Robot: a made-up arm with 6 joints. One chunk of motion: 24 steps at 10 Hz.
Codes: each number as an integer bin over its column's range. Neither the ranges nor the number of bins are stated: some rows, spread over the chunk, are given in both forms.
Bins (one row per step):
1: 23 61 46 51 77 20
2: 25 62 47 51 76 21
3: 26 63 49 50 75 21
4: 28 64 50 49 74 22
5: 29 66 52 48 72 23
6: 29 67 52 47 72 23
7: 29 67 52 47 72 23
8: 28 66 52 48 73 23
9: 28 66 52 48 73 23
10: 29 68 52 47 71 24
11: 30 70 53 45 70 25
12: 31 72 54 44 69 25
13: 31 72 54 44 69 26
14: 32 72 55 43 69 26
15: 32 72 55 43 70 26
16: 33 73 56 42 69 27
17: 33 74 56 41 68 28
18: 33 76 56 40 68 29
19: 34 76 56 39 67 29
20: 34 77 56 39 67 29
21: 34 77 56 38 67 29
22: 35 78 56 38 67 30
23: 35 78 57 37 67 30
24: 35 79 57 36 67 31
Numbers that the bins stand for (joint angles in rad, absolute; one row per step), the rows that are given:
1: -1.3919 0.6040 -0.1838 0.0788 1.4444 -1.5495
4: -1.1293 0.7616 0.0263 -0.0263 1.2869 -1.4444
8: -1.1293 0.8667 0.1313 -0.0788 1.2343 -1.3919
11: -1.0242 1.0768 0.1838 -0.2364 1.0768 -1.2869
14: -0.9192 1.1818 0.2889 -0.3414 1.0242 -1.2343
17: -0.8667 1.2869 0.3414 -0.4465 0.9717 -1.1293
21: -0.8141 1.4444 0.3414 -0.6040 0.9192 -1.0768
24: -0.7616 1.5495 0.3939 -0.7091 0.9192 -0.9717
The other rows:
2: -1.2869 0.6566 -0.1313 0.0788 1.3919 -1.4970
3: -1.2343 0.7091 -0.0263 0.0263 1.3394 -1.4970
5: -1.0768 0.8667 0.1313 -0.0788 1.1818 -1.3919
6: -1.0768 0.9192 0.1313 -0.1313 1.1818 -1.3919
7: -1.0768 0.9192 0.1313 -0.1313 1.1818 -1.3919
9: -1.1293 0.8667 0.1313 -0.0788 1.2343 -1.3919
10: -1.0768 0.9717 0.1313 -0.1313 1.1293 -1.3394
12: -0.9717 1.1818 0.2364 -0.2889 1.0242 -1.2869
13: -0.9717 1.1818 0.2364 -0.2889 1.0242 -1.2343
15: -0.9192 1.1818 0.2889 -0.3414 1.0768 -1.2343
16: -0.8667 1.2343 0.3414 -0.3939 1.0242 -1.1818
18: -0.8667 1.3919 0.3414 -0.4990 0.9717 -1.0768
19: -0.8141 1.3919 0.3414 -0.5515 0.9192 -1.0768
20: -0.8141 1.4444 0.3414 -0.5515 0.9192 -1.0768
22: -0.7616 1.4970 0.3414 -0.6040 0.9192 -1.0242
23: -0.7616 1.4970 0.3939 -0.6566 0.9192 -1.0242

